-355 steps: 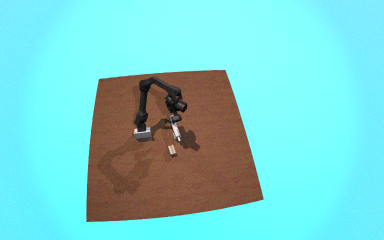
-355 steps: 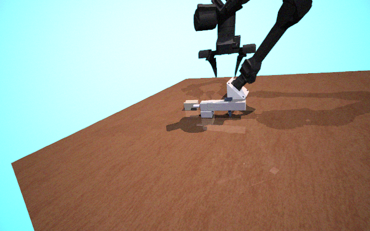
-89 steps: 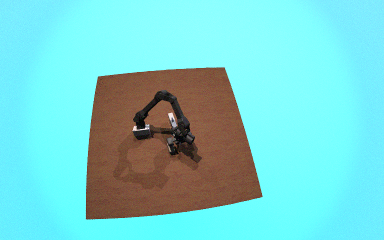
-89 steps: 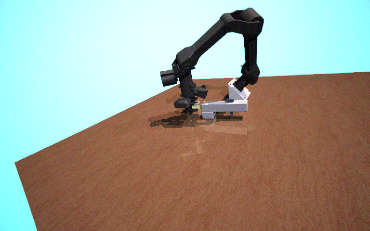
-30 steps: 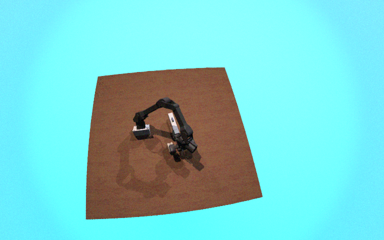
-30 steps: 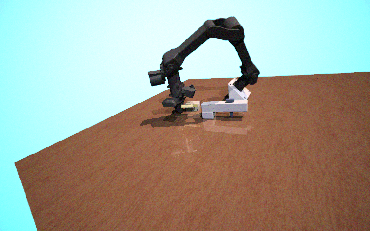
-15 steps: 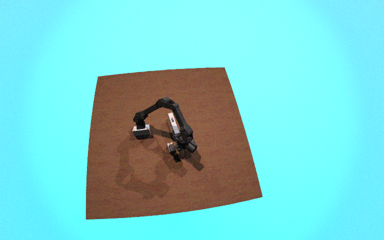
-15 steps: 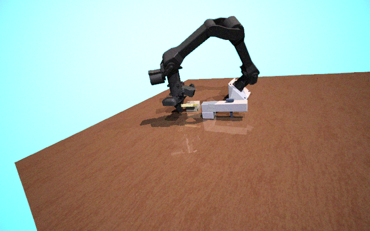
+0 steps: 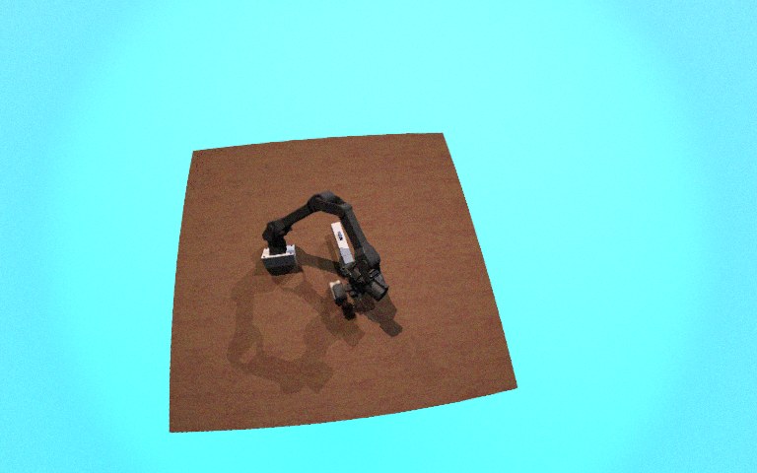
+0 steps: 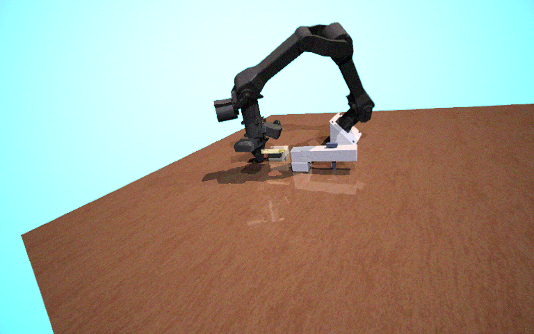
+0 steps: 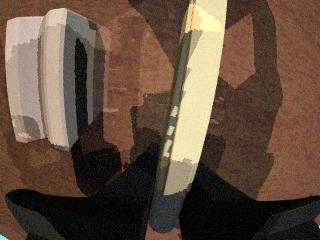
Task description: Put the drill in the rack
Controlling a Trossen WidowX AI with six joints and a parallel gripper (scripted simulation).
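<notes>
The drill lies 40 mm to the left of my gripper tip, 40 mm above it and 10 mm behind it. Also, from my gripper tip: small dark-blue key: 240 mm to the left, 30 mm behind, 30 mm above; then small beige rack: 80 mm behind, 30 mm to the left; then grey-white housing: 200 mm to the left, 20 mm behind, 20 mm above.
</notes>
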